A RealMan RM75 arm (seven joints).
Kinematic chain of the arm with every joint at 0, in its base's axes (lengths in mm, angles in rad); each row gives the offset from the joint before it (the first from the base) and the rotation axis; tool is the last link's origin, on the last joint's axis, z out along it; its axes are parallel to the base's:
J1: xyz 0 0 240.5 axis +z
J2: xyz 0 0 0 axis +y
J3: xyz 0 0 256 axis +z
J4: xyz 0 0 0 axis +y
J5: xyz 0 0 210 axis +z
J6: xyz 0 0 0 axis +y
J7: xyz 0 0 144 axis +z
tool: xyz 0 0 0
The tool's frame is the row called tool.
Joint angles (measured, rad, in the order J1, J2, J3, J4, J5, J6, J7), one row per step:
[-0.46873 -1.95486 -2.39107 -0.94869 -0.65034 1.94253 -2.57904]
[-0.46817 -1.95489 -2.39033 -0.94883 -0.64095 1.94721 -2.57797]
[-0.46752 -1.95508 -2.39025 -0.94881 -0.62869 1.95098 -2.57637]
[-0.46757 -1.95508 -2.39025 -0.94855 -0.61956 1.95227 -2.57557]
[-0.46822 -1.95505 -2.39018 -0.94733 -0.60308 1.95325 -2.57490]
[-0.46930 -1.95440 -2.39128 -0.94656 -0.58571 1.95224 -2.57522]
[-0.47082 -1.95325 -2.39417 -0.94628 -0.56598 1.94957 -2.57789]
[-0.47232 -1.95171 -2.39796 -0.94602 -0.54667 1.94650 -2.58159]
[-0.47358 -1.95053 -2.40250 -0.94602 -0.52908 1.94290 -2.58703]
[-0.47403 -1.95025 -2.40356 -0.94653 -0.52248 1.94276 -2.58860]
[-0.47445 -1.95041 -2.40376 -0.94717 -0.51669 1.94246 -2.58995]
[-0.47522 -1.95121 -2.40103 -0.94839 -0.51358 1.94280 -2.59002]
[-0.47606 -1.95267 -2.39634 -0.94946 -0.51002 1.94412 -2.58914]
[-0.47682 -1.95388 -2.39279 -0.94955 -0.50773 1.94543 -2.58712]
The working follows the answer.
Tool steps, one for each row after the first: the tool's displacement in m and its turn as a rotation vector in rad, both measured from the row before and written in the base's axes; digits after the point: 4 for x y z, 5 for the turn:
[-0.0009 -0.0014 0.0001 -0.00873 0.00591 0.00265]
[-0.0013 -0.0015 0.0001 -0.00883 0.00819 0.00347]
[-0.0010 -0.0008 0.0001 -0.00526 0.00682 0.00249]
[-0.0017 -0.0011 0.0001 -0.00873 0.01269 0.00501]
[-0.0020 -0.0007 0.0005 -0.00582 0.01481 0.00576]
[-0.0023 -0.0004 0.0011 -0.00318 0.01782 0.00854]
[-0.0024 -0.0003 0.0013 -0.00157 0.01776 0.00969]
[-0.0022 -0.0002 0.0013 0.00050 0.01627 0.01108]
[-0.0007 -0.0002 0.0004 -0.00121 0.00584 0.00339]
[-0.0005 -0.0002 0.0002 -0.00158 0.00527 0.00250]
[0.0002 0.0000 -0.0003 -0.00355 0.00354 -0.00135]
[0.0003 -0.0002 -0.0007 -0.00671 0.00348 -0.00264]
[0.0003 -0.0002 -0.0007 -0.00584 0.00149 -0.00307]

Tool pose at each row, in the base's axes (x y z in m, rotation vector in rad; rounded; the steps above come from the unrounded poses):
[-0.3100 0.2740 0.0710 2.27660 2.14551 -0.13316]
[-0.3109 0.2726 0.0710 2.27153 2.14632 -0.14912]
[-0.3122 0.2711 0.0711 2.26638 2.14899 -0.16781]
[-0.3132 0.2703 0.0712 2.26359 2.15193 -0.18120]
[-0.3149 0.2692 0.0713 2.25840 2.15831 -0.20503]
[-0.3168 0.2685 0.0719 2.25456 2.16814 -0.22839]
[-0.3192 0.2681 0.0729 -2.24405 -2.17826 0.25198]
[-0.3215 0.2678 0.0742 -2.22378 -2.18155 0.27273]
[-0.3238 0.2677 0.0755 -2.20189 -2.18623 0.28941]
[-0.3244 0.2675 0.0760 -2.19533 -2.18764 0.29695]
[-0.3249 0.2673 0.0762 -2.19023 -2.18841 0.30429]
[-0.3248 0.2673 0.0759 -2.19116 -2.18621 0.31201]
[-0.3244 0.2671 0.0752 -2.19503 -2.18355 0.32329]
[-0.3241 0.2669 0.0744 -2.20016 -2.18108 0.33151]

